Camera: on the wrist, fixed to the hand. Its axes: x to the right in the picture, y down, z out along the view.
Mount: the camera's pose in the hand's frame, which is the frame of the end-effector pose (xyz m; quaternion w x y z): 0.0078 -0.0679 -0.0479 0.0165 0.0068 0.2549 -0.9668
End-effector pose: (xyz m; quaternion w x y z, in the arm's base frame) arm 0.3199 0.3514 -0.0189 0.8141 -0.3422 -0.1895 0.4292
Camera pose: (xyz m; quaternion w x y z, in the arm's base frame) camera 0.3918 0.3120 -0.0031 0.4790 0.0737 -0.1235 -0.8659
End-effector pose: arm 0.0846 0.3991 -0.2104 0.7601 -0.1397 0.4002 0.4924
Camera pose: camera 0.1220 0.3427 -0.2592 0.3876 -0.5096 0.0686 -0.7651
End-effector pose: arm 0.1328 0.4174 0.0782 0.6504 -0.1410 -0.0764 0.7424
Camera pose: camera 0.2108 0.4314 0.0521 0.7490 -0.1133 0.0333 -0.6520
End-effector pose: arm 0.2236 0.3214 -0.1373 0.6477 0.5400 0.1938 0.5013
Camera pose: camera 0.2188 0.3581 -0.2121 0.4423 -0.3018 0.6938 -0.4816
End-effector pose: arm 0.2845 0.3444 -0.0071 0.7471 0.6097 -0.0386 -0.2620
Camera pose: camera 0.2859 0.3755 -0.0845 0.2353 -0.1192 -0.7775 0.5709
